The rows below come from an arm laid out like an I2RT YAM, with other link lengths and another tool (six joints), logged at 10 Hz.
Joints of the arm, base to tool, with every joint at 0 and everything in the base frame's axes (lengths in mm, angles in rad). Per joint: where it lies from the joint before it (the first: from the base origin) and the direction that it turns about. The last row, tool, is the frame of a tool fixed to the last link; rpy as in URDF.
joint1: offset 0 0 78.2 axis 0 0 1
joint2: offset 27.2 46.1 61.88 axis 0 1 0
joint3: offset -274.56 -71.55 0 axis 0 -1 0
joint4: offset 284.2 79.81 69.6 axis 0 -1 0
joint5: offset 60.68 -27.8 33.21 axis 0 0 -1
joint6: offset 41.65 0 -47.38 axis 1 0 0
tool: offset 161 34 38 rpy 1.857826 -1.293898 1.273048
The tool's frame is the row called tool.
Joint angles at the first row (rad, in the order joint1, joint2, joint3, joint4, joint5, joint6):
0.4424, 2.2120, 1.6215, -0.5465, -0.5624, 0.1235
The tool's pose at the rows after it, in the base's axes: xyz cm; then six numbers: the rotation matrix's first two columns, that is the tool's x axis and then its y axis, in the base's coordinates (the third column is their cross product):
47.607 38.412 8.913 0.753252 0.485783 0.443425 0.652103 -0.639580 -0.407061
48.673 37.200 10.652 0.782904 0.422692 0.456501 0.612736 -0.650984 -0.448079
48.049 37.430 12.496 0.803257 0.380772 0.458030 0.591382 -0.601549 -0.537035
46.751 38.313 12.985 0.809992 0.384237 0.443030 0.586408 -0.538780 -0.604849
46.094 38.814 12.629 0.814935 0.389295 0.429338 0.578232 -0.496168 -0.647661
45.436 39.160 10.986 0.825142 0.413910 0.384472 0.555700 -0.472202 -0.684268
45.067 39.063 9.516 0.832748 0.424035 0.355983 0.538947 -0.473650 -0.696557
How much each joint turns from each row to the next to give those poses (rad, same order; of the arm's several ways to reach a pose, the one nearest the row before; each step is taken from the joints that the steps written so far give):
-0.0198, -0.0176, 0.0141, 0.0113, 0.0188, 0.0330
-0.0324, -0.0314, -0.0163, 0.0194, -0.0362, 0.0497
-0.0155, -0.0237, -0.0222, 0.0183, -0.1022, 0.0464
0.0017, 0.0078, -0.0048, -0.0046, -0.0898, 0.0076
-0.0006, 0.0229, 0.0002, 0.0035, -0.0597, -0.0005
0.0004, 0.0536, 0.0289, -0.0465, -0.0400, -0.0263
-0.0010, 0.0265, -0.0016, -0.0120, -0.0064, -0.0116

